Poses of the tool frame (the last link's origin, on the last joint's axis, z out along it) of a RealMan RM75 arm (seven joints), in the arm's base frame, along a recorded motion.
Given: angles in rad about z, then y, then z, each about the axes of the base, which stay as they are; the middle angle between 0 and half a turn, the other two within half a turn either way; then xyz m.
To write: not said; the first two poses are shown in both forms.
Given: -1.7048, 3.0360, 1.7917, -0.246, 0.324, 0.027
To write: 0.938, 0.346, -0.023, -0.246; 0.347, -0.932, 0.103, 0.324; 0.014, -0.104, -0.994, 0.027; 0, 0, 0, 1
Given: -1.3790, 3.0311, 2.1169, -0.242, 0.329, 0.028
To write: 0.937, 0.344, -0.057, -0.242; 0.348, -0.933, 0.094, 0.329; -0.021, -0.108, -0.994, 0.028; 0, 0, 0, 1
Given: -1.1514, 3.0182, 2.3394, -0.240, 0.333, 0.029
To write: 0.937, 0.337, -0.086, -0.240; 0.344, -0.935, 0.088, 0.333; -0.050, -0.112, -0.992, 0.029; 0, 0, 0, 1
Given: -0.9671, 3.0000, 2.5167, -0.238, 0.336, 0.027
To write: 0.937, 0.329, -0.114, -0.238; 0.339, -0.937, 0.083, 0.336; -0.080, -0.116, -0.990, 0.027; 0, 0, 0, 1
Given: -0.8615, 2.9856, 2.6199, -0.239, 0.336, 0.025
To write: 0.936, 0.325, -0.135, -0.239; 0.337, -0.938, 0.077, 0.336; -0.101, -0.118, -0.988, 0.025; 0, 0, 0, 1
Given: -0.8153, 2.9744, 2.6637, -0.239, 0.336, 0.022
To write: 0.935, 0.322, -0.148, -0.239; 0.335, -0.939, 0.077, 0.336; -0.114, -0.121, -0.986, 0.022; 0, 0, 0, 1
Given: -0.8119, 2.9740, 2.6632, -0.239, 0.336, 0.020
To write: 0.936, 0.318, -0.148, -0.239; 0.332, -0.940, 0.077, 0.336; -0.115, -0.121, -0.986, 0.020; 0, 0, 0, 1
